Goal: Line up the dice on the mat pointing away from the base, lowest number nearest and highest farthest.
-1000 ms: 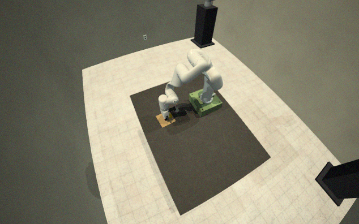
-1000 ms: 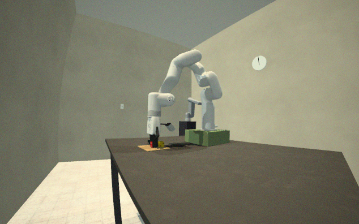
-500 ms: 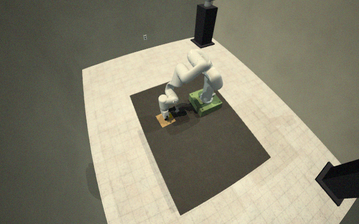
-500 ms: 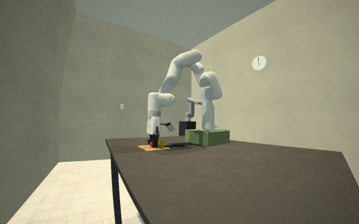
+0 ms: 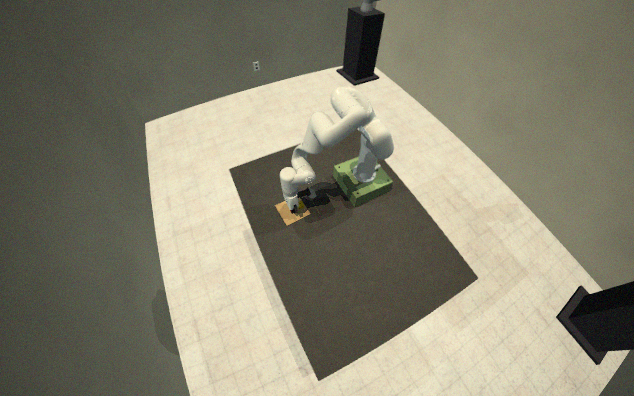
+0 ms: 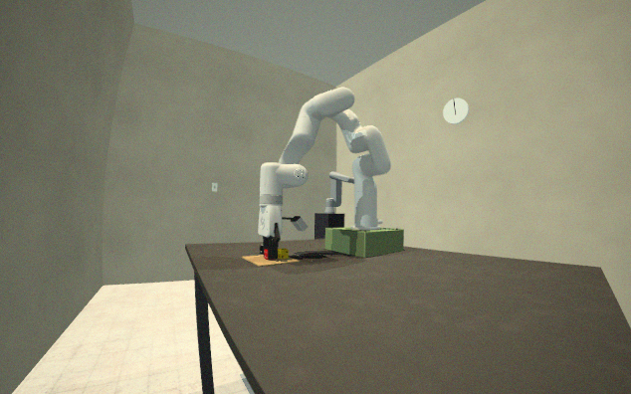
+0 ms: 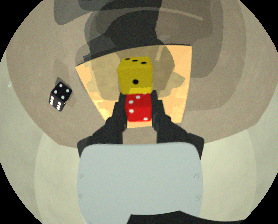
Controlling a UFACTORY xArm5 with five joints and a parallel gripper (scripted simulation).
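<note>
Right now the red die is 10 mm below my hand. The rest, counted from my hand: black die 120 mm to the right, 40 mm behind, 10 mm below; then tan mat 20 mm below; then yellow die 40 mm behind, 10 mm below.
</note>
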